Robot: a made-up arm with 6 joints. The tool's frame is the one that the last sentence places.
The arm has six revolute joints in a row. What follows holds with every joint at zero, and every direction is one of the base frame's.
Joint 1 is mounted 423 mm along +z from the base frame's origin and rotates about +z.
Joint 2 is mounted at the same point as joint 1 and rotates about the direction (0, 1, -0.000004).
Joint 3 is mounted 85 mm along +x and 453 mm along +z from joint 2 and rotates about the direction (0, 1, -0.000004).
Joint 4 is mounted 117 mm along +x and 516 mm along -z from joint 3 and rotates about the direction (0, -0.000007, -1).
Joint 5 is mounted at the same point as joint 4 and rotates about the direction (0, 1, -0.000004).
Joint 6 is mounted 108 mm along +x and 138 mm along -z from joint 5 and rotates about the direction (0, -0.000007, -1).
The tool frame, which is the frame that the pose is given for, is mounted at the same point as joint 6; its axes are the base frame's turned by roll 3.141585, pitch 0 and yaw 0 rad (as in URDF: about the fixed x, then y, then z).
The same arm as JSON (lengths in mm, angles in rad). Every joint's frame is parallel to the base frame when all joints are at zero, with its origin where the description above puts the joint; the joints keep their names.
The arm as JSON. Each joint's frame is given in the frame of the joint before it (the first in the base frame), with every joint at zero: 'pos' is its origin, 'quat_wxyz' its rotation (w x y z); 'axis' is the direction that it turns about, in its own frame. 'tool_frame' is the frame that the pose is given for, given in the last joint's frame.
{
  "length_unit": "mm",
  "angle_unit": "rad",
  "joints": [
    {
      "joint": "joint 1",
      "pos": [
        0.0,
        0.0,
        423.0
      ],
      "quat_wxyz": [
        1.0,
        0.0,
        0.0,
        0.0
      ],
      "axis": "+z"
    },
    {
      "joint": "joint 2",
      "pos": [
        0.0,
        0.0,
        0.0
      ],
      "quat_wxyz": [
        1.0,
        0.0,
        0.0,
        0.0
      ],
      "axis": "+y"
    },
    {
      "joint": "joint 3",
      "pos": [
        85.0,
        0.0,
        453.0
      ],
      "quat_wxyz": [
        1.0,
        0.0,
        0.0,
        0.0
      ],
      "axis": "+y"
    },
    {
      "joint": "joint 4",
      "pos": [
        117.0,
        0.0,
        -516.0
      ],
      "quat_wxyz": [
        1.0,
        0.0,
        0.0,
        0.0
      ],
      "axis": "-z"
    },
    {
      "joint": "joint 5",
      "pos": [
        0.0,
        0.0,
        0.0
      ],
      "quat_wxyz": [
        1.0,
        0.0,
        0.0,
        0.0
      ],
      "axis": "+y"
    },
    {
      "joint": "joint 6",
      "pos": [
        108.0,
        0.0,
        -138.0
      ],
      "quat_wxyz": [
        1.0,
        0.0,
        0.0,
        0.0
      ],
      "axis": "-z"
    }
  ],
  "tool_frame": {
    "pos": [
      0.0,
      0.0,
      0.0
    ],
    "quat_wxyz": [
      0.000004,
      1.000003,
      0.0,
      0.0
    ]
  }
}

